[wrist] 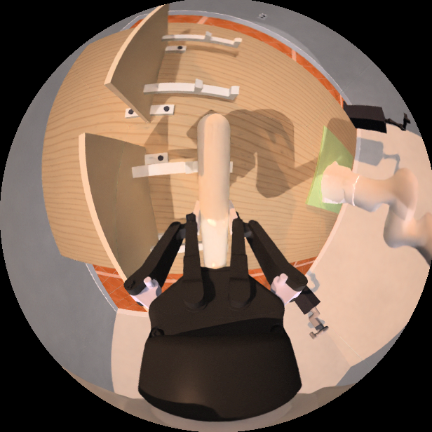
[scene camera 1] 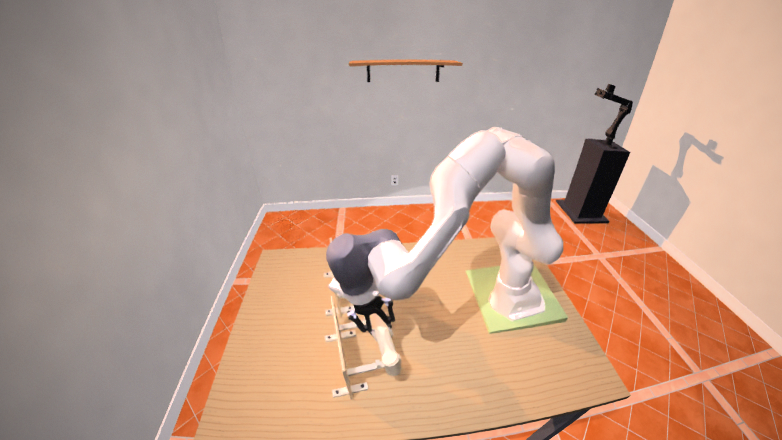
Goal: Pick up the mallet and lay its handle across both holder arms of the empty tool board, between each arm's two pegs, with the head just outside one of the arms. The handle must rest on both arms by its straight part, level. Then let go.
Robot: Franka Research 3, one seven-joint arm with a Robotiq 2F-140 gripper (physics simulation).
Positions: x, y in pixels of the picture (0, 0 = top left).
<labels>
my gripper: wrist; scene camera 1
pale mallet: wrist 213, 131; scene camera 1 390, 359
same spot on tool board: (wrist: 114, 173) = (scene camera 1: 336, 315)
same spot on my gripper: (scene camera 1: 352, 316) = (wrist: 142, 304)
</labels>
